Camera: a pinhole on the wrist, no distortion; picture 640 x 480 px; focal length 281.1 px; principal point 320.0 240.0 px. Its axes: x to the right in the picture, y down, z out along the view. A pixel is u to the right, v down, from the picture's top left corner.
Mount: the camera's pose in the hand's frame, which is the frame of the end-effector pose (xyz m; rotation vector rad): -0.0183 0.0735 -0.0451 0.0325 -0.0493 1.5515
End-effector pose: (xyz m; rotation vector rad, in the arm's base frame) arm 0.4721 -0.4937 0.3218 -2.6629 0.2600 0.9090
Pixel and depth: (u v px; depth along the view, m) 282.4 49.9 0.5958
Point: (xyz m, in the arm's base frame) 0.4690 -0.2852 -0.3126
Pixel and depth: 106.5 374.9 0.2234
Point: 0.3034 -0.3272 0.3021
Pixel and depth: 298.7 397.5 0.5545
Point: -0.0760 -0.3022 0.1512
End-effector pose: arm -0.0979 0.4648 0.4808 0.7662 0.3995 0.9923
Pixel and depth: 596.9 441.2 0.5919
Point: -0.3415 0.0664 1.3183
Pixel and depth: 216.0 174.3 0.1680
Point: -0.0155 0.4339 0.5640
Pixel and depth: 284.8 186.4 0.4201
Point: 0.1637 0.3663 0.7333
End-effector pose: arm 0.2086 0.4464 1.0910 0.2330 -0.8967 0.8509
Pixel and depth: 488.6 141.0 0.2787
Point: -0.0733 0.5143 1.2685
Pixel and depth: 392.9 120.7 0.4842
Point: -0.1196 0.4320 1.4843
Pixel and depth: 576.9 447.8 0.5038
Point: -0.5807 0.3275 1.0121
